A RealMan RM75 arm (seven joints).
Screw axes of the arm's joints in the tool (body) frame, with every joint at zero. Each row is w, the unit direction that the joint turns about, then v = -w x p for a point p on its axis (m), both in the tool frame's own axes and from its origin. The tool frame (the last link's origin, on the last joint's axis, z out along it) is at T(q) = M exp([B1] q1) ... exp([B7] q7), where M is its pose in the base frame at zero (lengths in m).
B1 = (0, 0, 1, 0, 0, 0)
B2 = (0, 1, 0, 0.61, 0, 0)
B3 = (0, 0, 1, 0, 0, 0)
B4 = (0, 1, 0, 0.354, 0, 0)
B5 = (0, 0, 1, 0, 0, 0)
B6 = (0, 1, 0, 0.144, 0, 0)
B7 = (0, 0, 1, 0, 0, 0)
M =
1 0 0 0
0 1 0 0
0 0 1 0.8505
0 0 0 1
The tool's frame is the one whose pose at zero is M.
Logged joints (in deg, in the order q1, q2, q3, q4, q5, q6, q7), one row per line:
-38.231 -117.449 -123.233 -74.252 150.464 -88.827 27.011
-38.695 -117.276 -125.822 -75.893 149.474 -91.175 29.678
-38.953 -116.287 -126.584 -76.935 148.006 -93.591 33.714
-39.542 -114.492 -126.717 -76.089 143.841 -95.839 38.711
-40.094 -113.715 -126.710 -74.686 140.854 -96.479 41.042
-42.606 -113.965 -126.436 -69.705 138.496 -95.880 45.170
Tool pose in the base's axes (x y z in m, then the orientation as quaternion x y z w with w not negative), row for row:
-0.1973 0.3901 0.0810 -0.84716 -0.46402 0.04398 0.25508
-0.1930 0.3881 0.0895 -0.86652 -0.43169 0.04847 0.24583
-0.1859 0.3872 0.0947 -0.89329 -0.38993 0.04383 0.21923
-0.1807 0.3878 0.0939 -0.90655 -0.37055 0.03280 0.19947
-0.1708 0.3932 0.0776 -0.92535 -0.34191 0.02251 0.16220
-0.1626 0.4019 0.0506 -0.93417 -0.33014 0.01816 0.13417
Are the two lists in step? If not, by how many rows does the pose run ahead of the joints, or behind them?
The pose runs 1 row ahead of the joints: the pose in row i belongs to the joints in row i + 1.
